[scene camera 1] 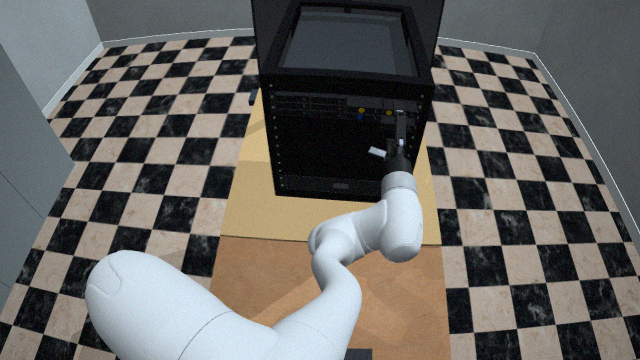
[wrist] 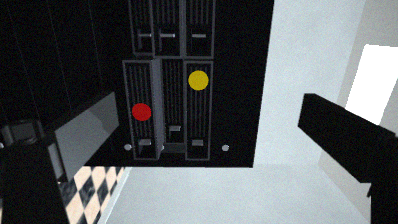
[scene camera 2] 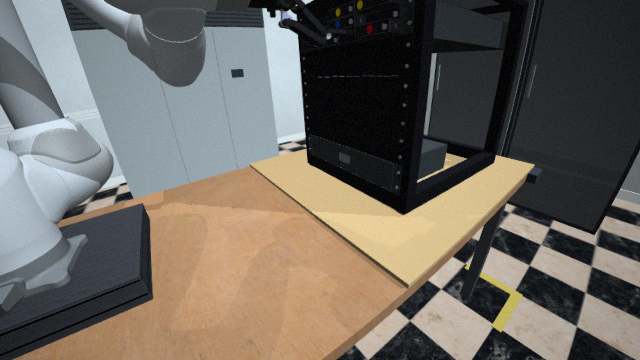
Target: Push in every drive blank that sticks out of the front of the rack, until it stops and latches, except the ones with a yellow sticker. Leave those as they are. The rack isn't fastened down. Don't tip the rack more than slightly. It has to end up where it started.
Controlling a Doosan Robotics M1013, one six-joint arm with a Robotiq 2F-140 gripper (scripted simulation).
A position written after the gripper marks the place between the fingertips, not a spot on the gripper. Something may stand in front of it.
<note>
In view: the gripper point(wrist: 209, 109), a plain drive blank point(wrist: 172, 70) and a pale board point(scene camera 2: 406, 247).
The pale board shows as well in scene camera 1 point(scene camera 1: 253, 211).
</note>
